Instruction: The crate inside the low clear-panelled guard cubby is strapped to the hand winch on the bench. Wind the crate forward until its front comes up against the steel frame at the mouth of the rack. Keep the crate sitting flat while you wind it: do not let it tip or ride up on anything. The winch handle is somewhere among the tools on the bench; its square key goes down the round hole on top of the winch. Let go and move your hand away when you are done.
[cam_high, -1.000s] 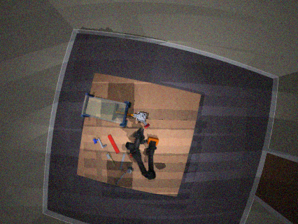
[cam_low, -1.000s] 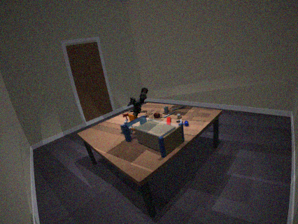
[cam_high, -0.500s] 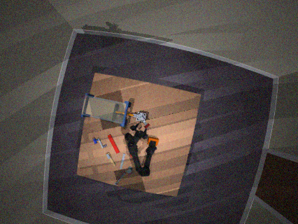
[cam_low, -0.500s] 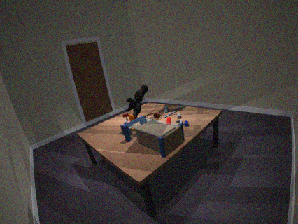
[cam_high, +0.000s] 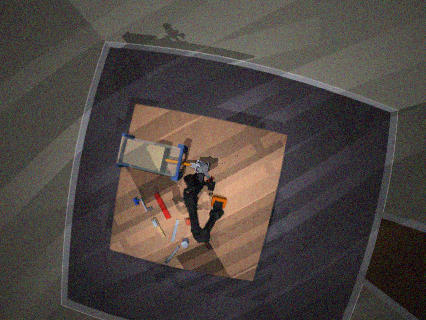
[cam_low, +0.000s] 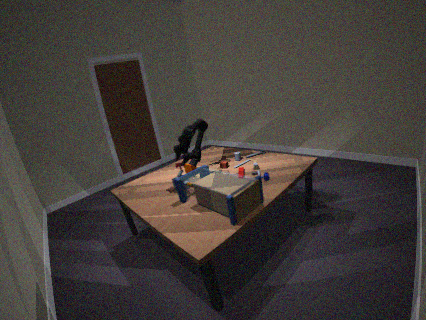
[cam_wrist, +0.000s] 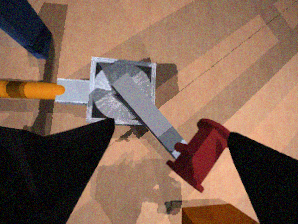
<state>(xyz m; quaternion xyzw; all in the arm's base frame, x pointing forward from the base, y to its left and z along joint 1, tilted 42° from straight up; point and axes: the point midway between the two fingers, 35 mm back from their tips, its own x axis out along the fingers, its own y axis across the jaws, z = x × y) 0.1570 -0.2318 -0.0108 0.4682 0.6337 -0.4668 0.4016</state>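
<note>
Now: gripper tip 40 mm past the red knob, 40 mm above it and 20 mm to the right of it. From my gripper tip the other things lie so: blue frame: 200 mm ahead, 70 mm below, 50 mm to the right; grey hand winch: 150 mm below, 60 mm to the right, 30 mm ahead; red-knobbed winch handle: 70 mm below, 10 mm to the right, 10 mm behind.
</note>
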